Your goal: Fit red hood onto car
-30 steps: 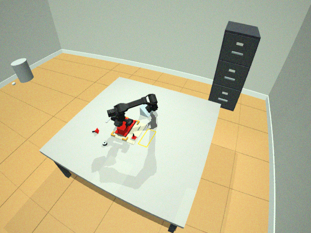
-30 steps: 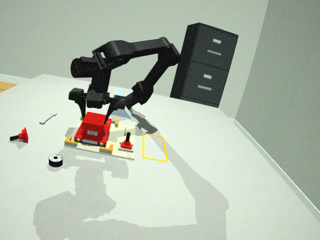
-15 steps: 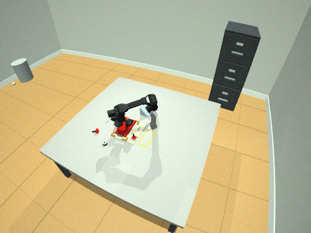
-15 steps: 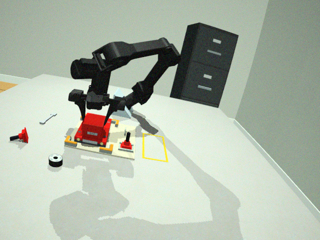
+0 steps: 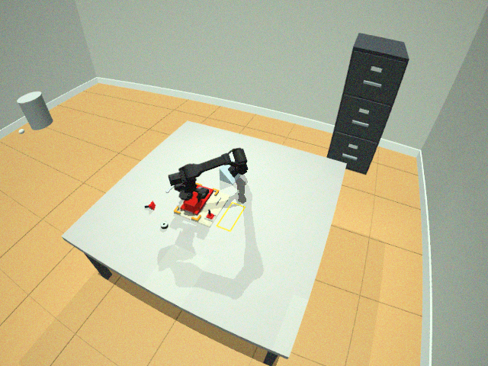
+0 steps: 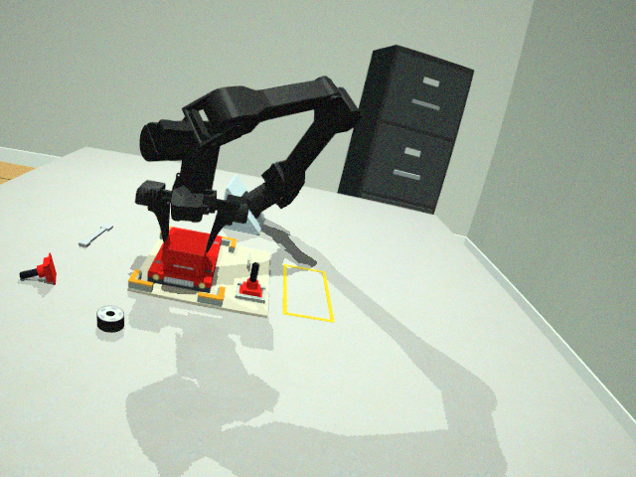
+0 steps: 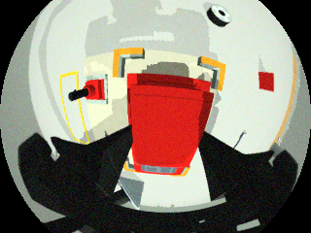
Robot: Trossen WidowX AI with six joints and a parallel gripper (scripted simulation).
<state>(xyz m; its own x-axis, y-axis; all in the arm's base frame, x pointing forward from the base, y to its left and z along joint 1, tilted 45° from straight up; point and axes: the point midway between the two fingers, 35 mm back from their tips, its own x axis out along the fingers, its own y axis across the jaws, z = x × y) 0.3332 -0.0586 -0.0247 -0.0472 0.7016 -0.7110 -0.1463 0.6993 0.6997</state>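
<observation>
Now: the red hood 1 cm above my gripper tip. From my gripper tip the other things lie so: black post: 2 cm ahead, 13 cm to the left, 1 cm below; then black wheel: 20 cm ahead, 5 cm to the right, 4 cm below; then white engine block: 1 cm to the left, 3 cm below.
</observation>
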